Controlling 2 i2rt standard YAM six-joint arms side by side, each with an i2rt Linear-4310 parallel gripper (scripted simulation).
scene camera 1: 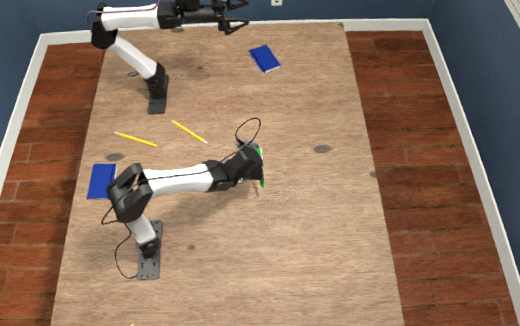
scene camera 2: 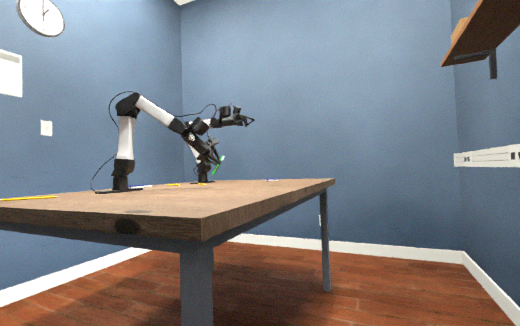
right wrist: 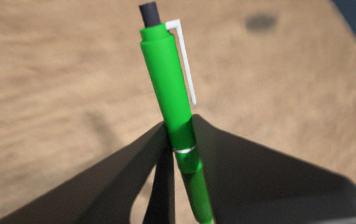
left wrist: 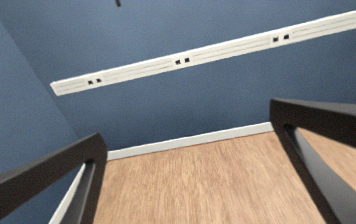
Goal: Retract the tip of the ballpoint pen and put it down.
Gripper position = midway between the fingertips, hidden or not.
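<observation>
You've got the left gripper (left wrist: 182, 126) and the right gripper (right wrist: 181, 127) showing, and there's a blue notebook (scene camera 1: 102, 174) as well.
</observation>
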